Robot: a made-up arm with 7 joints.
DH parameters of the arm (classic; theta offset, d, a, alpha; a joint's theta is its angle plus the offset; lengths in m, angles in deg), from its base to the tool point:
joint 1: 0 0.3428 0 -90
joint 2: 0 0 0 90
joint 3: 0 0.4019 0.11 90
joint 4: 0 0 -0.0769 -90
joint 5: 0 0.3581 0 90
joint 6: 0 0 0.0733 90
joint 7: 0 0 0 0
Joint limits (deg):
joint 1: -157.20..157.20
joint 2: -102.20..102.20
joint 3: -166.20..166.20
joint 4: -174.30..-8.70
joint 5: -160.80..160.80
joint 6: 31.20..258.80
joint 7: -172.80..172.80
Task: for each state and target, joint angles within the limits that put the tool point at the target. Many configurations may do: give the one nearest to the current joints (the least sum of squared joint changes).
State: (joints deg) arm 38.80 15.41 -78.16 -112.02 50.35 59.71 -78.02
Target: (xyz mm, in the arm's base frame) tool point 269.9 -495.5 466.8
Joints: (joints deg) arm -0.28 36.46 -76.32 -116.79 50.81 64.65 -78.02
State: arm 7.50 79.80 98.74 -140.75 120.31 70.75 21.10
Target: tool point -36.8 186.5 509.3
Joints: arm 4.51 85.60 125.60 -173.03 116.76 66.19 21.10
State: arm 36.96 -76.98 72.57 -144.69 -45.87 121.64 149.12
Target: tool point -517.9 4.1 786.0
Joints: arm 54.30 -73.70 48.31 -103.00 -41.62 122.75 149.12
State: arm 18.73 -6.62 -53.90 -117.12 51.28 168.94 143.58
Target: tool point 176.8 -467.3 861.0
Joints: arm 6.48 -1.84 -68.41 -91.57 46.55 155.58 143.58
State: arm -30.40 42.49 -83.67 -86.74 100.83 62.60 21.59
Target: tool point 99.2 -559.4 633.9
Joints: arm -9.27 36.49 -96.32 -108.54 97.85 59.18 21.59
